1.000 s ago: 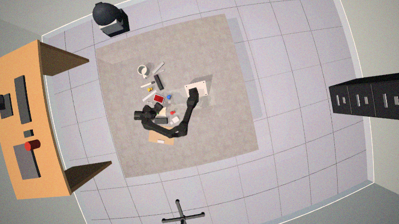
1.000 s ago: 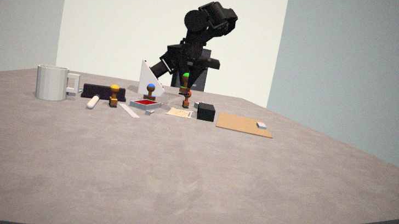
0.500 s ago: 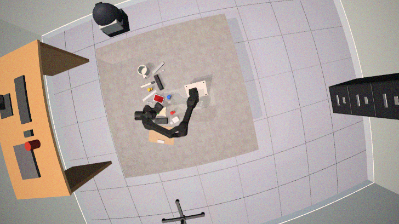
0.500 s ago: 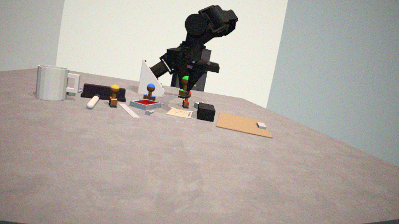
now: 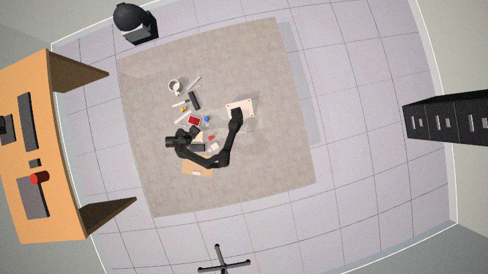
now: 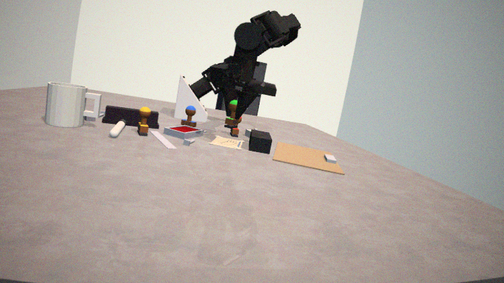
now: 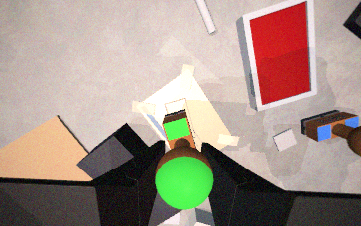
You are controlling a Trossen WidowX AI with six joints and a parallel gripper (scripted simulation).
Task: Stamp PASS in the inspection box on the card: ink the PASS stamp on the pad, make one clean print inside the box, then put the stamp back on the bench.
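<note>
The cream card lies 10 mm behind my gripper tip and 70 mm below it. From my gripper tip the other things lie so: red ink pad: 40 mm behind, 110 mm to the right, 60 mm below; then black box: 80 mm to the left, 50 mm below; then green-knobbed stamp: right at my gripper tip.
</note>
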